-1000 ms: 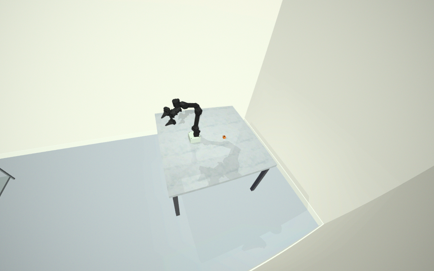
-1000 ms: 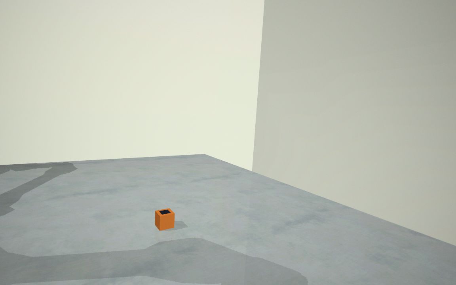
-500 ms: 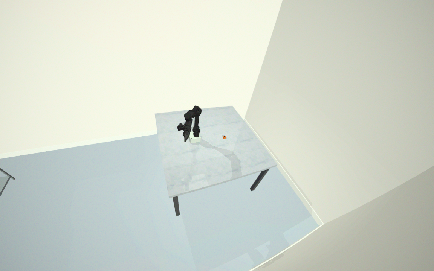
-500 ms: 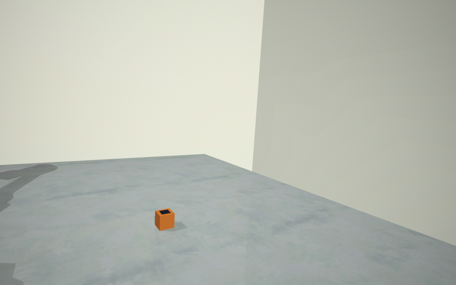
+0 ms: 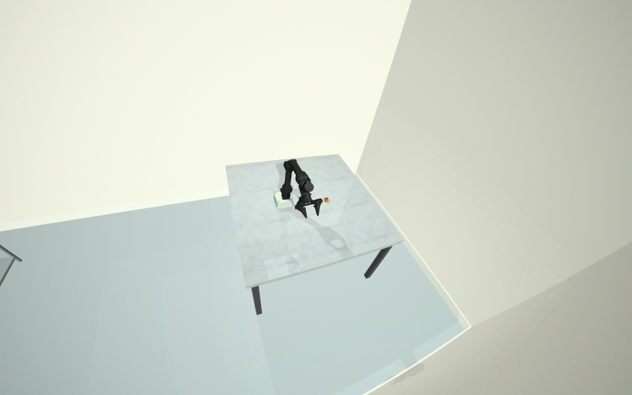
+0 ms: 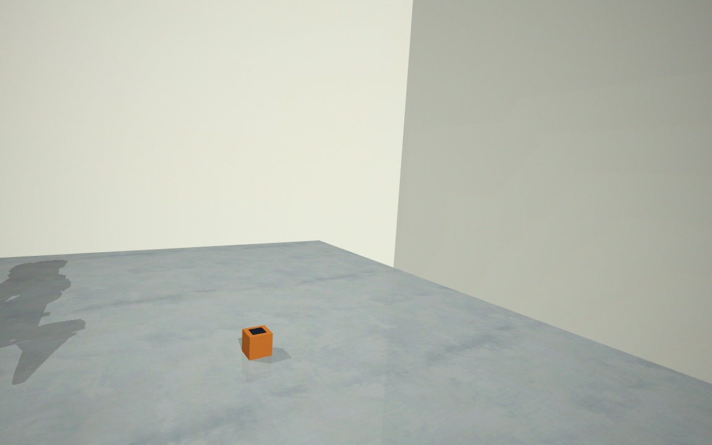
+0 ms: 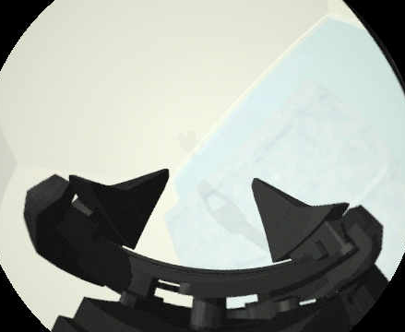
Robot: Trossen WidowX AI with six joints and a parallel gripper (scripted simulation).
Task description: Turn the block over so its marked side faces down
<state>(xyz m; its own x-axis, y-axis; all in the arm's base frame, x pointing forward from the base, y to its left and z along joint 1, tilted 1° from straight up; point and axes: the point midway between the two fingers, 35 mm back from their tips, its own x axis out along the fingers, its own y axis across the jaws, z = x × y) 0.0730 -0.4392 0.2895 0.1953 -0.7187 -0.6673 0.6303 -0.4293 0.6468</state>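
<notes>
My gripper tip is 450 mm to the right of the block, 320 mm above it and 300 mm short of it.
</notes>
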